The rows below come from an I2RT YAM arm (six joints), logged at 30 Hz.
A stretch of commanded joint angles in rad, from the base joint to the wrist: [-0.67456, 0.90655, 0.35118, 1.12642, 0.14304, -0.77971]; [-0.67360, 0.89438, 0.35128, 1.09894, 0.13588, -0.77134]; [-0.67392, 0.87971, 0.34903, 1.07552, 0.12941, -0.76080]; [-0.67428, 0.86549, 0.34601, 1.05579, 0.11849, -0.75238]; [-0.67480, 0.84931, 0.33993, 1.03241, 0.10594, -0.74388]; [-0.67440, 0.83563, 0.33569, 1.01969, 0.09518, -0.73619]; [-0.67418, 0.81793, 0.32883, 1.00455, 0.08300, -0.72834]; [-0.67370, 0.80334, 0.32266, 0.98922, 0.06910, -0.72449]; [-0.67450, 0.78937, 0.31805, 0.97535, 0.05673, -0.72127]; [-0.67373, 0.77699, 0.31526, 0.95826, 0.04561, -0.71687]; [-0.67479, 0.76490, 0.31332, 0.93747, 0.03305, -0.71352]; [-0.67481, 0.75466, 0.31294, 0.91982, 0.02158, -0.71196]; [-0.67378, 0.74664, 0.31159, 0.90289, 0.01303, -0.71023]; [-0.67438, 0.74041, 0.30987, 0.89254, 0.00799, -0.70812]
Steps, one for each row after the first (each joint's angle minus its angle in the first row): [0.00096, -0.01217, 0.00010, -0.02748, -0.00716, 0.00837]; [0.00064, -0.02684, -0.00215, -0.05090, -0.01363, 0.01891]; [0.00028, -0.04106, -0.00517, -0.07063, -0.02455, 0.02733]; [-0.00024, -0.05724, -0.01125, -0.09401, -0.03710, 0.03583]; [0.00016, -0.07092, -0.01549, -0.10673, -0.04786, 0.04352]; [0.00038, -0.08862, -0.02235, -0.12187, -0.06004, 0.05137]; [0.00086, -0.10321, -0.02852, -0.13720, -0.07394, 0.05522]; [0.00006, -0.11718, -0.03313, -0.15107, -0.08631, 0.05844]; [0.00083, -0.12956, -0.03592, -0.16816, -0.09743, 0.06284]; [-0.00023, -0.14165, -0.03786, -0.18895, -0.10999, 0.06619]; [-0.00025, -0.15189, -0.03824, -0.20660, -0.12146, 0.06775]; [0.00078, -0.15991, -0.03959, -0.22353, -0.13001, 0.06948]; [0.00018, -0.16614, -0.04131, -0.23388, -0.13505, 0.07159]
